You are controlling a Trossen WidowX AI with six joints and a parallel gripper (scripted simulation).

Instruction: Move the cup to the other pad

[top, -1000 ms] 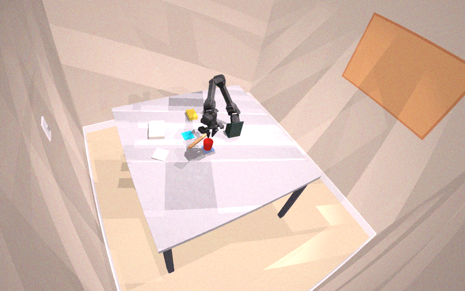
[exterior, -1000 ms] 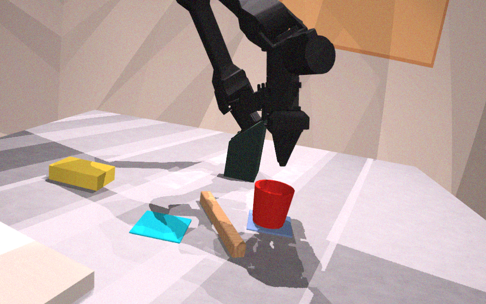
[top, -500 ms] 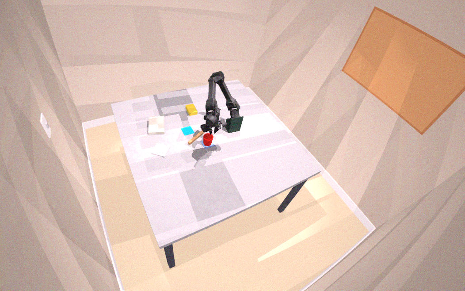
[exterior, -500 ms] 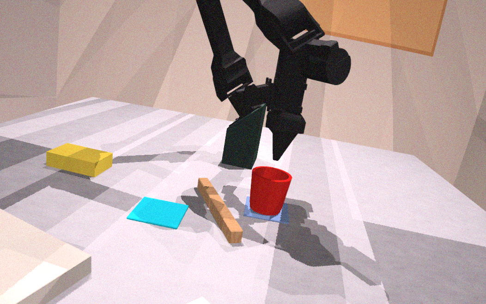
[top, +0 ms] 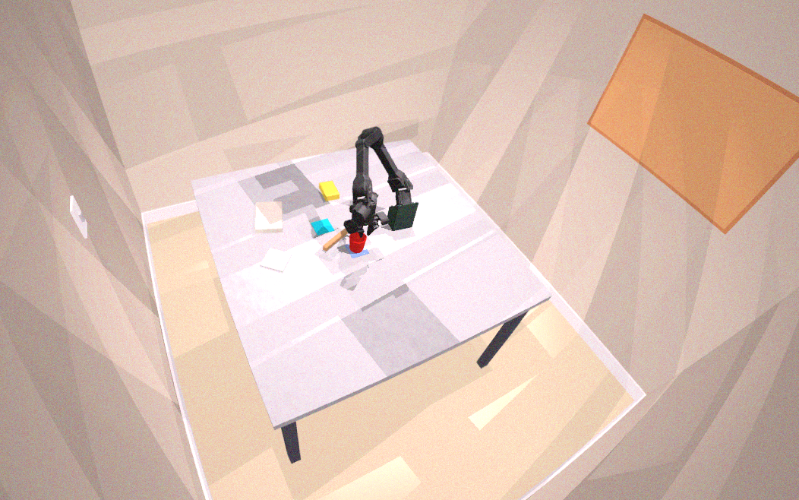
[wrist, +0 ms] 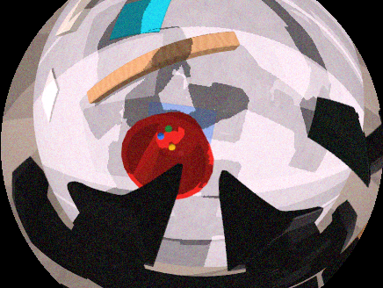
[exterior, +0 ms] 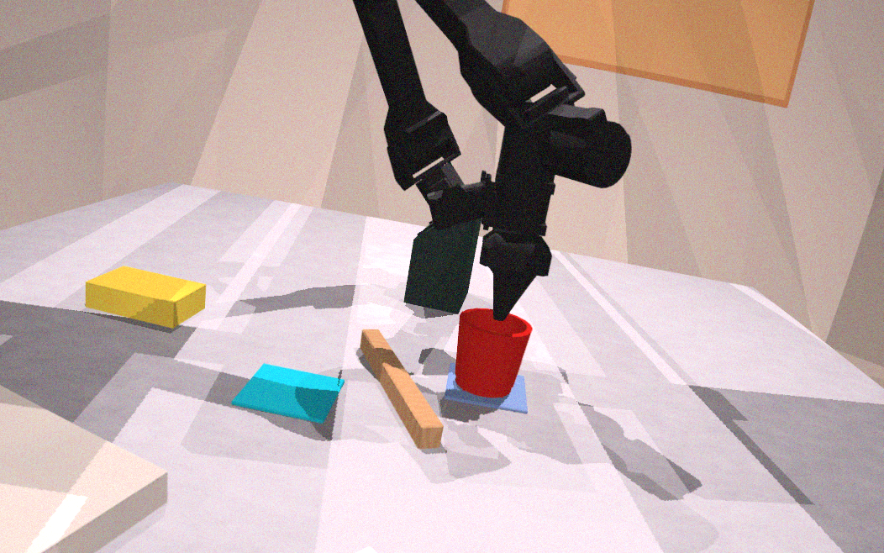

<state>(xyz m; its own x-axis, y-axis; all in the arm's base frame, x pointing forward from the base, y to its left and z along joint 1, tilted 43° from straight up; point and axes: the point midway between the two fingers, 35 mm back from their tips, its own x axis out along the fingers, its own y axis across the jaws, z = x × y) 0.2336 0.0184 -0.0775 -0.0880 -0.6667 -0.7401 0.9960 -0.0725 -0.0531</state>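
My gripper tip is 30 mm short of the red cup, 30 mm above it and 10 mm to the left of it. From my gripper tip the other things lie so: wooden bar: 90 mm to the right, 70 mm below, 70 mm ahead; yellow marble: 60 mm below, 30 mm ahead, 10 mm to the left; pale blue pad: 80 mm below, 30 mm ahead.
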